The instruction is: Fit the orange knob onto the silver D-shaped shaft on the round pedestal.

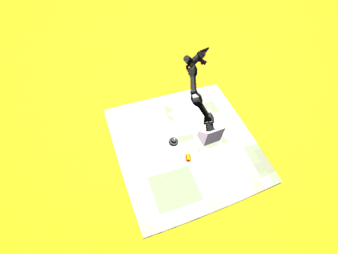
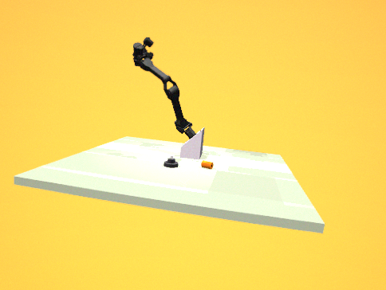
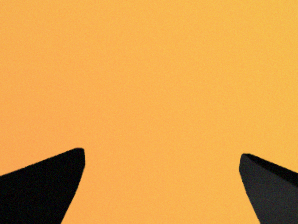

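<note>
The orange knob is 370 mm ahead of my gripper tip, 480 mm to the left of it and 720 mm below it. The rest, counted from my gripper tip: dark round pedestal (400 mm ahead, 280 mm to the left, 710 mm below).
</note>
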